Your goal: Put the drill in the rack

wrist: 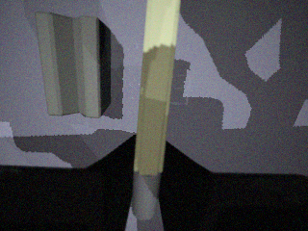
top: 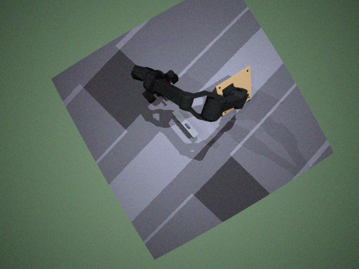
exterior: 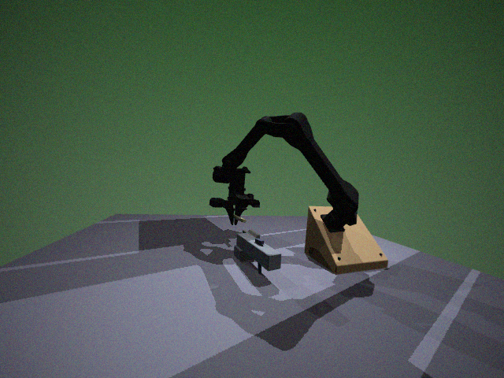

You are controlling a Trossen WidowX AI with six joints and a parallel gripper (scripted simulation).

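Right now the drill is 40 mm to the left of my gripper tip and 30 mm above it. The rest, counted from my gripper tip: dark key (230 mm to the left, 10 mm below, 10 mm behind); then grey-olive block (60 mm behind, 40 mm to the left, 40 mm below); then dark block (210 mm to the left, 20 mm below).
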